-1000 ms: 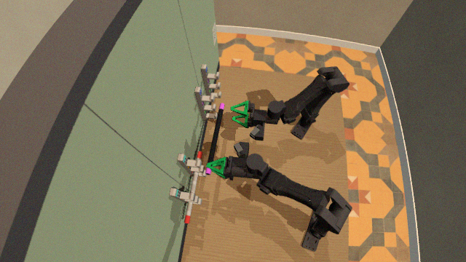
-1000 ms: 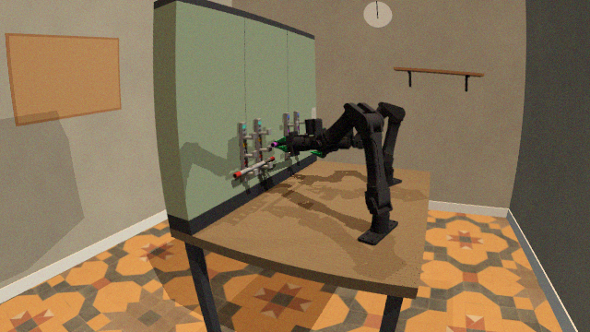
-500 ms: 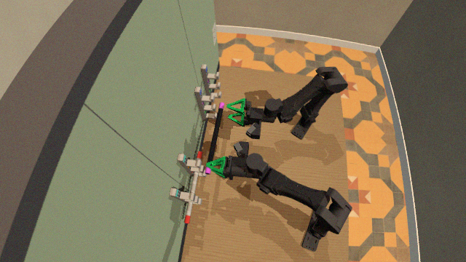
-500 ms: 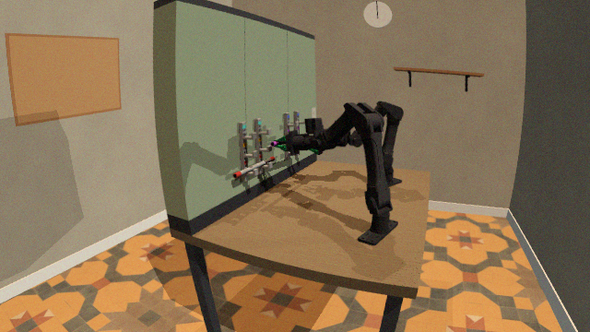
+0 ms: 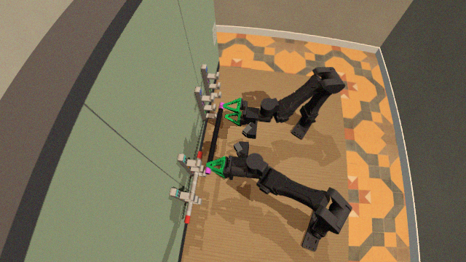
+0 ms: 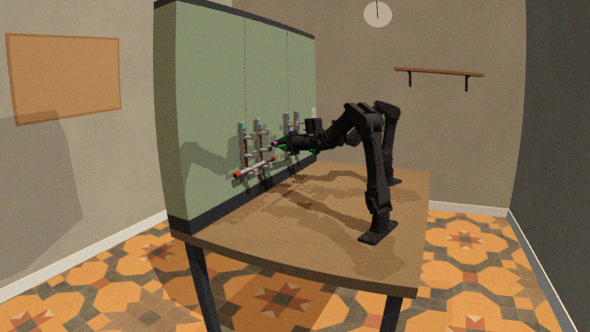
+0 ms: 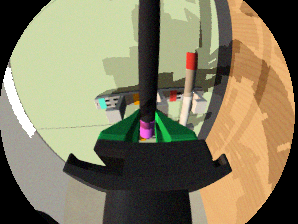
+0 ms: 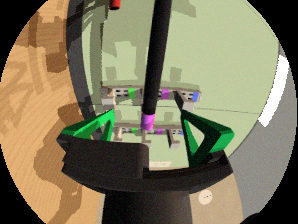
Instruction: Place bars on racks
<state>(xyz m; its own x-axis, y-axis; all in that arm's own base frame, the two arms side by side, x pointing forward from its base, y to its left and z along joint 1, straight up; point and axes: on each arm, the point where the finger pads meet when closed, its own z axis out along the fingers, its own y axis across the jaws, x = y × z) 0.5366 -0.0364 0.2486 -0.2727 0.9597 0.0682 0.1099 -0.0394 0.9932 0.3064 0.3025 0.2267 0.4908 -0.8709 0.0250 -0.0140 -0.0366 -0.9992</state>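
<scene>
The bar lies 4 cm ahead of my right hand, 12 cm to the left of it and 1 cm above it. Also, from my right hand: green wall panel 20 cm ahead, 12 cm to the left, 20 cm above.
My left hand is 13 cm to the left of the bar, 2 cm past it and 1 cm above it. Also, from my left hand: green wall panel: 18 cm above, 14 cm ahead, 13 cm to the right.
</scene>
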